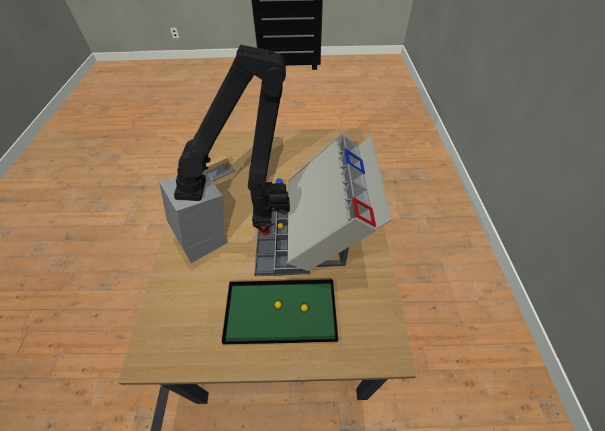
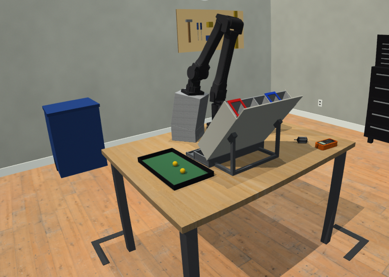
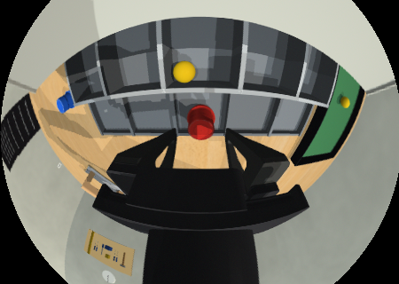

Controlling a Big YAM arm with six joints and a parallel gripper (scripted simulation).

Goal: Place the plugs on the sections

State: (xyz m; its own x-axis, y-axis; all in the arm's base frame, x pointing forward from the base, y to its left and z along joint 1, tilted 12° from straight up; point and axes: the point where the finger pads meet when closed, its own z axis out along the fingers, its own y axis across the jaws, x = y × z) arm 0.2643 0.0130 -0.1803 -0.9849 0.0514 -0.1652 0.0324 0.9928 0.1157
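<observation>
My hand is 330 mm to the left of the green marble tray, 60 mm short of it and 50 mm above it. From my hand the other things lie so: grey cover 190 mm ahead, 150 mm above, 10 mm to the right; small black object 410 mm to the left, 270 mm ahead, 40 mm below.
</observation>
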